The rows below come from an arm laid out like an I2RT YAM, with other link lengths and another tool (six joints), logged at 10 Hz.
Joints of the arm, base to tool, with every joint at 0 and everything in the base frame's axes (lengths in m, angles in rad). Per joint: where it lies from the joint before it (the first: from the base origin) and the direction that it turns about. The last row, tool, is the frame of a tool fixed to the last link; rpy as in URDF.
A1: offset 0 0 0.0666 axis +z
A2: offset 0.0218 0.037 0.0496 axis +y
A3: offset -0.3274 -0.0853 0 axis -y
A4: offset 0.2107 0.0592 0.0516 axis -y
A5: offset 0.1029 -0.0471 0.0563 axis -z
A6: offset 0.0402 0 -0.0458 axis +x
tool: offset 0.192 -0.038 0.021 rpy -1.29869 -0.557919 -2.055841
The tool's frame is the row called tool.
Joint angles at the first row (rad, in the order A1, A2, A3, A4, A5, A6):
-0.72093 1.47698 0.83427 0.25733 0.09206 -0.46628
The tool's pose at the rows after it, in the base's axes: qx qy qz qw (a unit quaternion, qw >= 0); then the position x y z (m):
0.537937 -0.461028 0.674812 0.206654 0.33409 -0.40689 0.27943
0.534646 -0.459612 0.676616 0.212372 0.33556 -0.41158 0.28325
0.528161 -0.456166 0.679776 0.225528 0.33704 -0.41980 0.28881
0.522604 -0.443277 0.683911 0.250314 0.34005 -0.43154 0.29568
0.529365 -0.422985 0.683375 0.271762 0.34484 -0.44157 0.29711
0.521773 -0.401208 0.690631 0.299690 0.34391 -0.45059 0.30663
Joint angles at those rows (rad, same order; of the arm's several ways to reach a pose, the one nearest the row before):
-0.72136 1.48771 0.84847 0.26224 0.10566 -0.47054
-0.72217 1.49936 0.86297 0.26764 0.11571 -0.47520
-0.72242 1.52021 0.87914 0.28886 0.13979 -0.48676
-0.72123 1.55536 0.89556 0.33427 0.17898 -0.52478
-0.72658 1.59228 0.91216 0.36711 0.19519 -0.58421
-0.73176 1.61723 0.90315 0.44671 0.22526 -0.64280

